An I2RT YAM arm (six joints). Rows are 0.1 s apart.
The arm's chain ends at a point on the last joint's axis. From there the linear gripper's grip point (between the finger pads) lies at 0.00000 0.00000 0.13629 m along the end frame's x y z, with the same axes.
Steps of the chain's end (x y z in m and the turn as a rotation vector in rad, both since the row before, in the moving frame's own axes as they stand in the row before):
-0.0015 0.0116 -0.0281 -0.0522 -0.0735 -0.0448
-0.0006 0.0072 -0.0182 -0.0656 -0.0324 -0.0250
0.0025 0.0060 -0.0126 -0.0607 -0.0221 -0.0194
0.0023 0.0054 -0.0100 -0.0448 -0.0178 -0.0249
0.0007 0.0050 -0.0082 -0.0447 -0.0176 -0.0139
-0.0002 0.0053 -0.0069 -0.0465 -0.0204 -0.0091
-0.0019 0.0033 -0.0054 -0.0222 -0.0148 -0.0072
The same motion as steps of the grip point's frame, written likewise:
-0.0113 0.0189 -0.0287 -0.0522 -0.0735 -0.0448
-0.0049 0.0162 -0.0186 -0.0656 -0.0324 -0.0250
-0.0004 0.0143 -0.0129 -0.0607 -0.0221 -0.0194
0.0000 0.0115 -0.0102 -0.0448 -0.0178 -0.0249
-0.0017 0.0111 -0.0084 -0.0447 -0.0176 -0.0139
-0.0030 0.0116 -0.0071 -0.0465 -0.0204 -0.0091
-0.0039 0.0063 -0.0054 -0.0222 -0.0148 -0.0072

